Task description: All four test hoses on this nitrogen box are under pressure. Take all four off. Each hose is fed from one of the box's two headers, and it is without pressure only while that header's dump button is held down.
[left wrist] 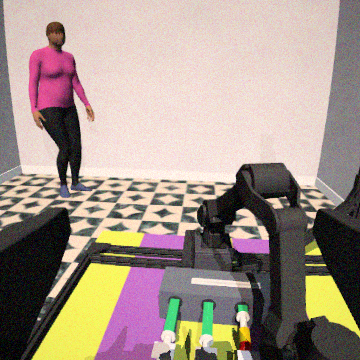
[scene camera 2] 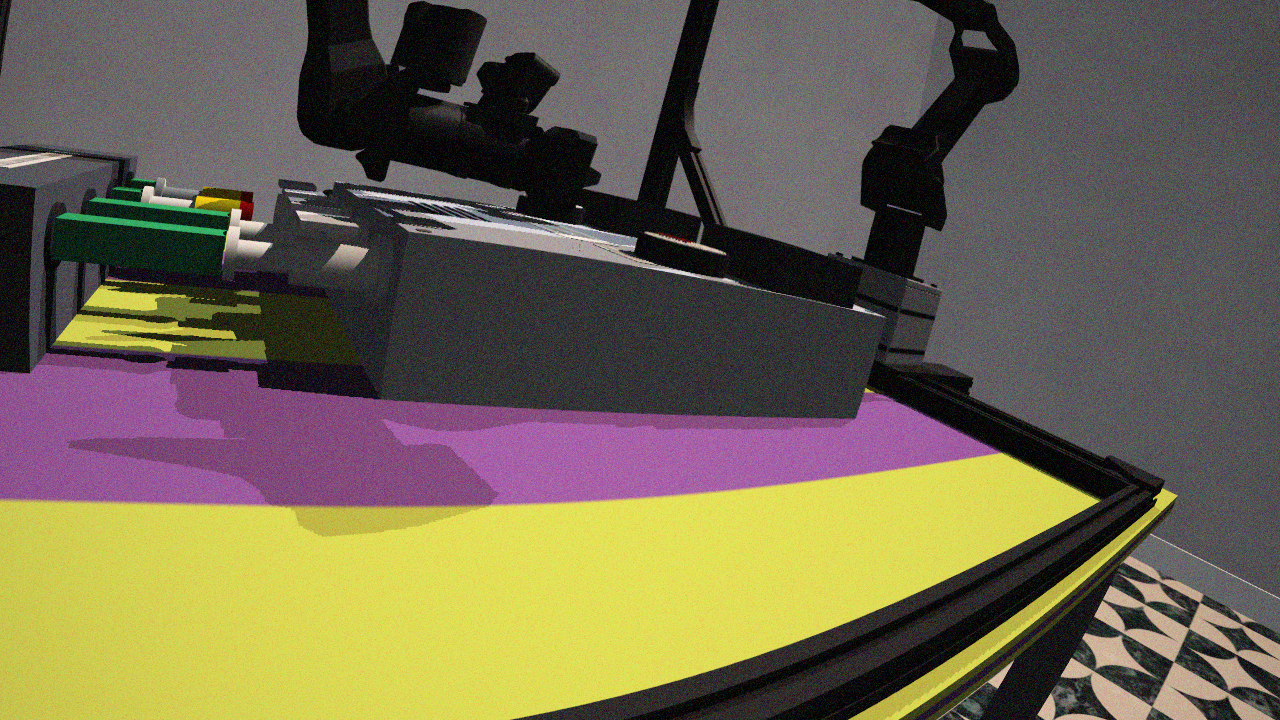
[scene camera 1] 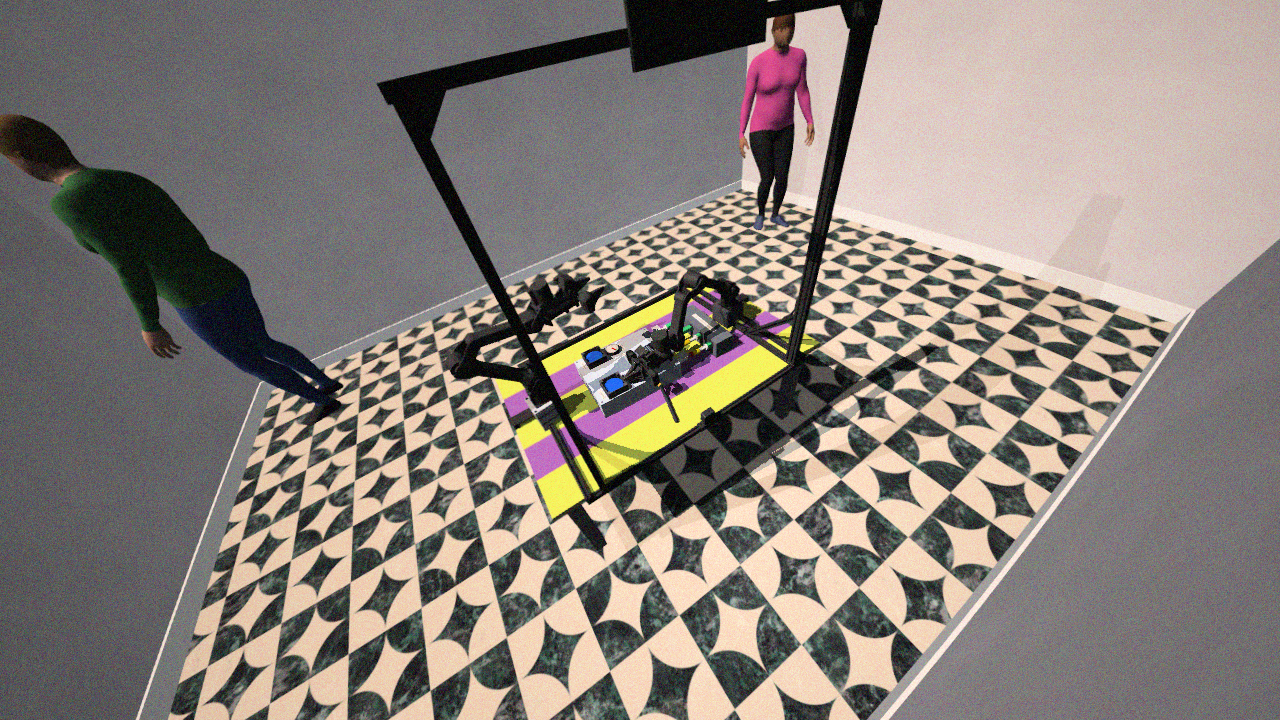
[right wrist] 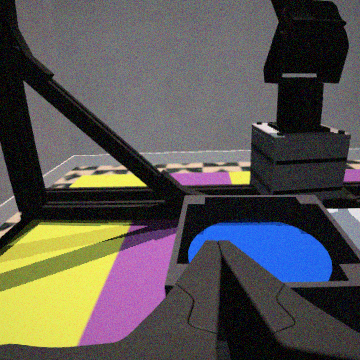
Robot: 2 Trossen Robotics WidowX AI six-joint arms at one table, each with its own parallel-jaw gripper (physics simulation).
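Places are measured from the left arm's base along level axes (x back, y right, z up), in centimetres.
Pixels of known places: left gripper, between the fingertips: [left wrist: 194,219] [scene camera 1: 596,282]; right gripper, between the fingertips: [scene camera 2: 597,178] [scene camera 1: 623,379] [right wrist: 215,250]; left arm's base, origin of its link: [scene camera 2: 887,271] [scene camera 1: 540,398] [right wrist: 296,127]; right arm's base, origin of its link: [left wrist: 212,241] [scene camera 1: 727,303].
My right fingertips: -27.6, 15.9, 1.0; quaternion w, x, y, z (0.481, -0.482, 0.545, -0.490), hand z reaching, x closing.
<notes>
For each thing: its top centre in the pictures, then the offset to it from my right fingertips, as dx, dy, dz. "spot": a spot on its surface instead.
- dark grey block, a spot on its surface: [scene camera 2: 16,268] spot: -45.0, -19.1, -7.6
- round gauge-like disc, a spot on its surface: [scene camera 2: 682,252] spot: -10.2, -22.2, -3.2
- black housing, a spot on its surface: [scene camera 2: 774,264] spot: -4.3, -24.4, -2.6
The pale nitrogen box [scene camera 1: 626,400] [scene camera 2: 617,331] has two blue dump buttons, one [scene camera 1: 595,356] behind the other [scene camera 1: 614,385] [right wrist: 270,250] in scene camera 1, in black square housings. Green hose parts with white collars [scene camera 2: 143,241] [left wrist: 207,320] run between the box and a dark grey block; yellow and red show on some. The fourth is hidden in the left wrist view. My right gripper [scene camera 1: 630,373] [scene camera 2: 586,179] [right wrist: 215,250] is shut and empty, its tips over the front blue button's face; contact cannot be told. My left gripper [scene camera 1: 594,295] is open and empty, high above the table.
The dark grey block [scene camera 2: 16,268] [left wrist: 200,289] stands before the right arm's base. A round gauge-like disc [scene camera 2: 682,252] and a black housing [scene camera 2: 774,264] rise from the box. Black frame posts [scene camera 1: 827,192] stand at the table's edges. Two people [scene camera 1: 776,98] [scene camera 1: 152,237] stand beyond the table.
</notes>
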